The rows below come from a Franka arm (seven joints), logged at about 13 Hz.
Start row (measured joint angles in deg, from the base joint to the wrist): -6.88 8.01 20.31 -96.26 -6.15 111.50 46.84
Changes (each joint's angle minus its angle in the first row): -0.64 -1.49 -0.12 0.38 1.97 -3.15 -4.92; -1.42 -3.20 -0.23 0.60 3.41 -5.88 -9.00; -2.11 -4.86 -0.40 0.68 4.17 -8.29 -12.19; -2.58 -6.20 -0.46 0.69 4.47 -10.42 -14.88; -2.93 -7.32 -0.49 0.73 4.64 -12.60 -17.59; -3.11 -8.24 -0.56 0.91 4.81 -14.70 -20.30; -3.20 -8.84 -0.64 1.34 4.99 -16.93 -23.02; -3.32 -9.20 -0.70 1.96 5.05 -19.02 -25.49; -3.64 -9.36 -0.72 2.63 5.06 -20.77 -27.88; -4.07 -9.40 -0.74 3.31 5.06 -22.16 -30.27; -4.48 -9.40 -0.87 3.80 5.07 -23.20 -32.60; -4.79 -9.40 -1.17 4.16 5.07 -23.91 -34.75; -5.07 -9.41 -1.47 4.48 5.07 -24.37 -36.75; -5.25 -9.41 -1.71 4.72 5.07 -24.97 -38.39; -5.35 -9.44 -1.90 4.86 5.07 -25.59 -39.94; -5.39 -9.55 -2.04 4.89 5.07 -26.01 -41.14; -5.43 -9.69 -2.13 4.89 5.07 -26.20 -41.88; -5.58 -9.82 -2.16 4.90 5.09 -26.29 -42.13
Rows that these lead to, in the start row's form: -7.52 6.52 20.19 -95.88 -4.18 108.35 41.92; -8.30 4.81 20.08 -95.66 -2.74 105.62 37.84; -8.99 3.15 19.91 -95.58 -1.98 103.21 34.65; -9.46 1.81 19.85 -95.57 -1.68 101.08 31.96; -9.81 0.69 19.82 -95.53 -1.51 98.90 29.25; -9.99 -0.23 19.75 -95.35 -1.34 96.80 26.54; -10.08 -0.83 19.67 -94.92 -1.16 94.57 23.82; -10.20 -1.19 19.61 -94.30 -1.10 92.48 21.35; -10.52 -1.35 19.59 -93.63 -1.09 90.73 18.96; -10.95 -1.39 19.57 -92.95 -1.09 89.34 16.57; -11.36 -1.39 19.44 -92.46 -1.08 88.30 14.24; -11.67 -1.39 19.14 -92.10 -1.08 87.59 12.09; -11.95 -1.40 18.84 -91.78 -1.08 87.13 10.09; -12.13 -1.40 18.60 -91.54 -1.08 86.53 8.45; -12.23 -1.43 18.41 -91.40 -1.08 85.91 6.90; -12.27 -1.54 18.27 -91.37 -1.08 85.49 5.70; -12.31 -1.68 18.18 -91.37 -1.08 85.30 4.96; -12.46 -1.81 18.15 -91.36 -1.06 85.21 4.71
